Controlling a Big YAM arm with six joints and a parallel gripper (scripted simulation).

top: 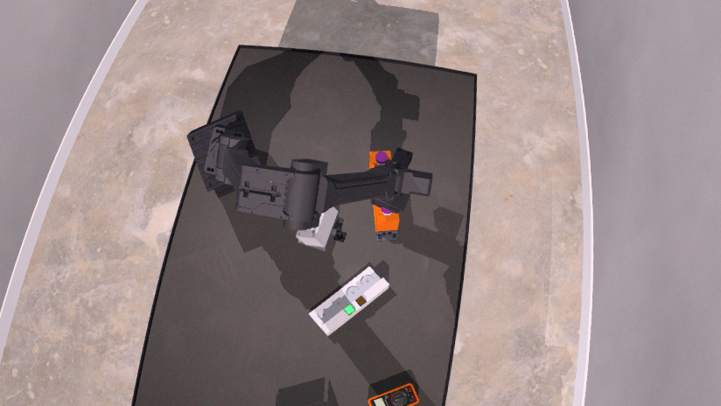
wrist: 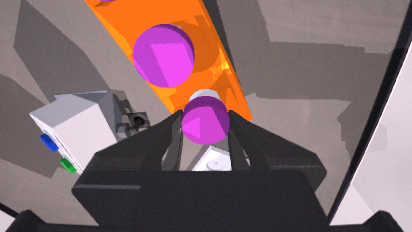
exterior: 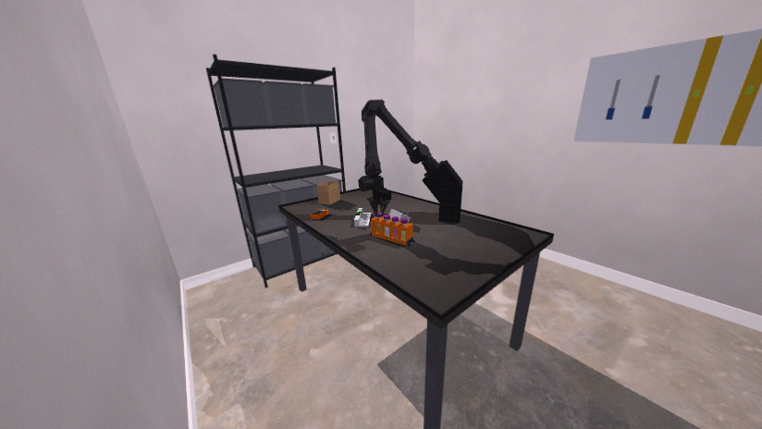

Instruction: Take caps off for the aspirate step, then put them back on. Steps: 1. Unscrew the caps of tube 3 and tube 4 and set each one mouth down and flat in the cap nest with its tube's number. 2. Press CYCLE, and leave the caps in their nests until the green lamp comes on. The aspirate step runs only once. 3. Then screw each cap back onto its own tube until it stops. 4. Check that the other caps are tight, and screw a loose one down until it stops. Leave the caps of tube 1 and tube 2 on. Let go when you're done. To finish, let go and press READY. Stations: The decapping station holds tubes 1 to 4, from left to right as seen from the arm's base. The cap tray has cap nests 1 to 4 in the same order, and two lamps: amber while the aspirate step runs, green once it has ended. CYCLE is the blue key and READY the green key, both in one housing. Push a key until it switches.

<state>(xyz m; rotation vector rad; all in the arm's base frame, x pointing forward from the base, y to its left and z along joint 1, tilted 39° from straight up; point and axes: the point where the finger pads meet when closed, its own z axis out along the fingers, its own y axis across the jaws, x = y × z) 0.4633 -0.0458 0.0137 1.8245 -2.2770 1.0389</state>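
The cap lies right at my hand. Also, from my hand: green key 22 cm behind, 5 cm to the right, 5 cm below; blue key 21 cm behind, 5 cm below; key housing 20 cm behind, 7 cm below, 3 cm to the right.
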